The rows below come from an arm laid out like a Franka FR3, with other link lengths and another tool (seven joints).
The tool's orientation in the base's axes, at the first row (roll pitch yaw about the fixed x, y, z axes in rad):
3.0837 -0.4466 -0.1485
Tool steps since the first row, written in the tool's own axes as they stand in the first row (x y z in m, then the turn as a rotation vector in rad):
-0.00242 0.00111 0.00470 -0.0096 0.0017 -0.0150
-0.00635 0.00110 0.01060 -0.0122 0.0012 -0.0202
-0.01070 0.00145 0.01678 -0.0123 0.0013 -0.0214
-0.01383 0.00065 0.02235 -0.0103 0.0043 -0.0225
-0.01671 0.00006 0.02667 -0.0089 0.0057 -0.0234
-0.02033 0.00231 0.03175 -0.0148 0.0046 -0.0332
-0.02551 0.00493 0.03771 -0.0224 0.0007 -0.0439
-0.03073 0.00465 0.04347 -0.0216 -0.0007 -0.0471
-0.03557 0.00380 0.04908 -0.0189 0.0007 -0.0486
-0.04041 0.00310 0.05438 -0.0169 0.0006 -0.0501
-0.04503 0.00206 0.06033 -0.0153 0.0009 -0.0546
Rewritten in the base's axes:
-0.00039 -0.00134 -0.00522 -0.0151 0.0014 0.0094
-0.00142 -0.00152 -0.01223 -0.0195 0.0029 0.0130
-0.00278 -0.00203 -0.01965 -0.0201 0.0030 0.0140
-0.00311 -0.00150 -0.02606 -0.0193 -0.0001 0.0160
-0.00377 -0.00106 -0.03123 -0.0187 -0.0016 0.0175
-0.00527 -0.00340 -0.03725 -0.0279 0.0015 0.0237
-0.00785 -0.00601 -0.04471 -0.0384 0.0076 0.0299
-0.01005 -0.00573 -0.05217 -0.0388 0.0093 0.0330
-0.01187 -0.00493 -0.05936 -0.0373 0.0077 0.0356
-0.01386 -0.00424 -0.06626 -0.0361 0.0077 0.0378
-0.01531 -0.00332 -0.07366 -0.0366 0.0078 0.0426

